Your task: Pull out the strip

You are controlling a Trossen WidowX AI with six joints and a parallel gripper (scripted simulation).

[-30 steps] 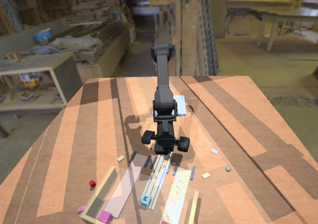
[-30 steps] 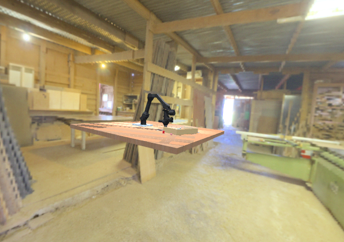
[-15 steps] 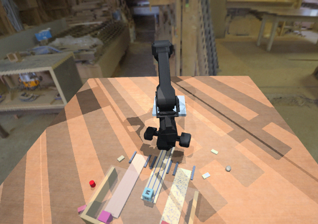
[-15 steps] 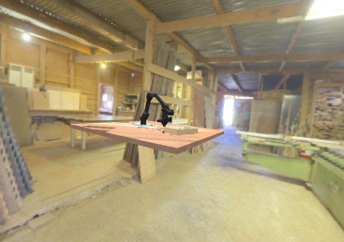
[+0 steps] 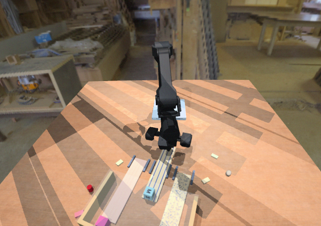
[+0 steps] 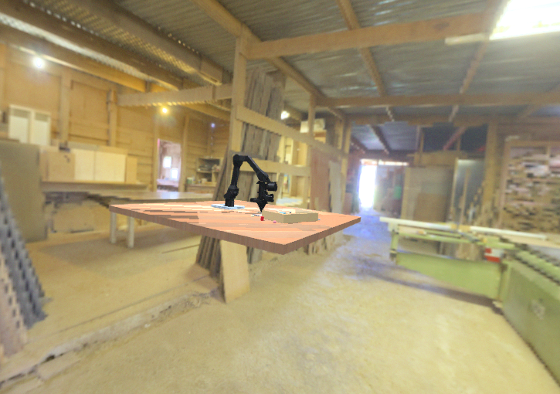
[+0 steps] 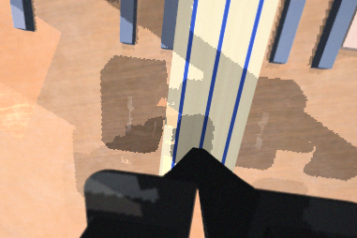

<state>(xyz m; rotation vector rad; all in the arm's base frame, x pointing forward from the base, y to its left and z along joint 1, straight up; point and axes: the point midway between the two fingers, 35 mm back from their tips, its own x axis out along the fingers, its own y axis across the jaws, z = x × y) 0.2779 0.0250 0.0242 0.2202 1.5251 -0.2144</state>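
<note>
The striped strip lies 10 cm ahead of my gripper tip and 3 cm to the right of it. Also, from my gripper tip: cube (21 cm ahead, 7 cm to the right, 2 cm above).
</note>
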